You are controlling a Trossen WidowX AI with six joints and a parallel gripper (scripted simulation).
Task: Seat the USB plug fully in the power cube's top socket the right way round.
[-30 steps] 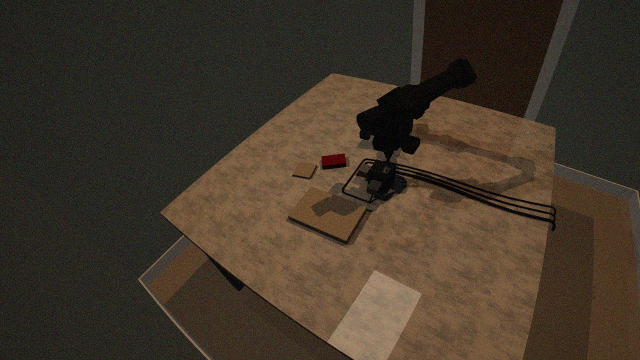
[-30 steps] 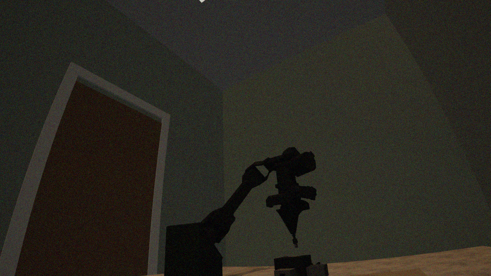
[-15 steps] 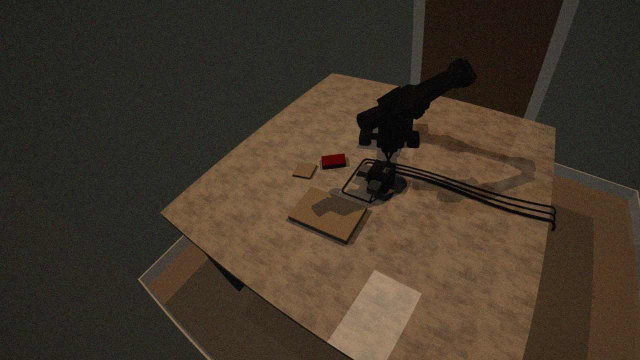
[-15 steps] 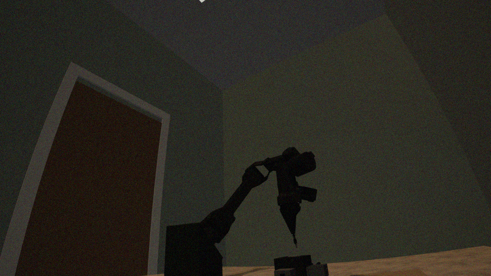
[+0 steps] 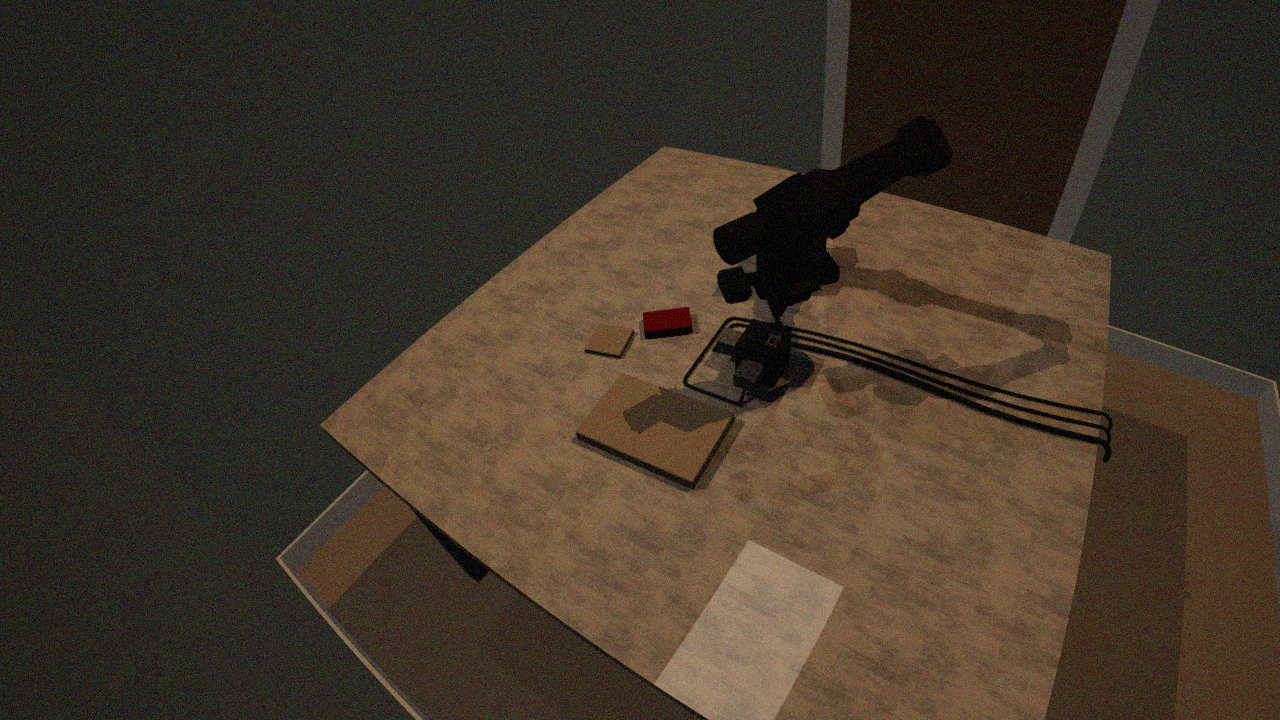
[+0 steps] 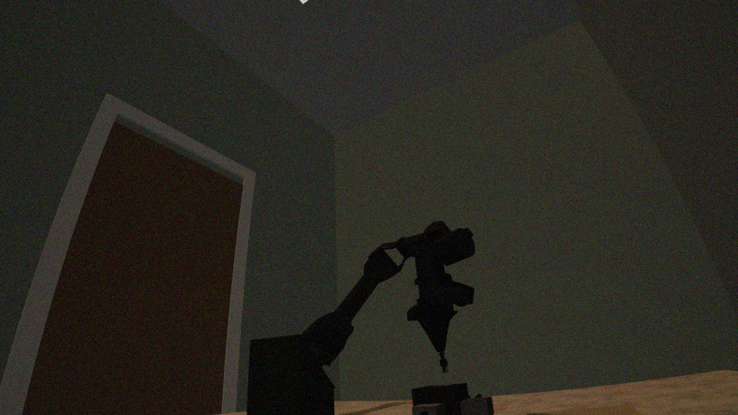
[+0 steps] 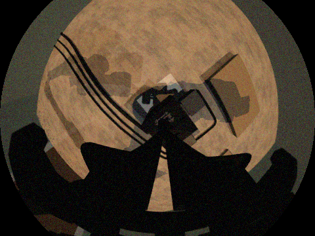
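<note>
Now: gripper tip 20 mm above the USB plug. The rest, counted from my gripper tip: red block (240 mm to the right, 130 mm below, 20 mm behind); then tan tile (320 mm to the right, 130 mm below, 70 mm ahead); then tan slab (220 mm ahead, 120 mm to the right, 120 mm below).
</note>
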